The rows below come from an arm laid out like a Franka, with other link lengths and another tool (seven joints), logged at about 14 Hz.
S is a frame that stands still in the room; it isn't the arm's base.
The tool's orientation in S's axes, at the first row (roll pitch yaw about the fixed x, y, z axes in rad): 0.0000, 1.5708, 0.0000
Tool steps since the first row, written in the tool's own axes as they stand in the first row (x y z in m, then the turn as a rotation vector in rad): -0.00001, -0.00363, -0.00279, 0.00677, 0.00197, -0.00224; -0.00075, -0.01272, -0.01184, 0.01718, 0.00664, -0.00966; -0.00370, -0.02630, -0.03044, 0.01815, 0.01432, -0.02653; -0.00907, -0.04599, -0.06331, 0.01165, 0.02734, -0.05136; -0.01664, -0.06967, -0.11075, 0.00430, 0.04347, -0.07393; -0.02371, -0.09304, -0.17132, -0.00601, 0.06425, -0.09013
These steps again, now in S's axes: -0.00279, -0.00363, 0.00001, -0.00224, 0.00197, -0.00677; -0.01184, -0.01272, 0.00075, -0.00966, 0.00664, -0.01718; -0.03044, -0.02630, 0.00370, -0.02653, 0.01432, -0.01815; -0.06331, -0.04599, 0.00907, -0.05136, 0.02734, -0.01165; -0.11075, -0.06967, 0.01664, -0.07393, 0.04347, -0.00430; -0.17132, -0.09304, 0.02371, -0.09013, 0.06425, 0.00601
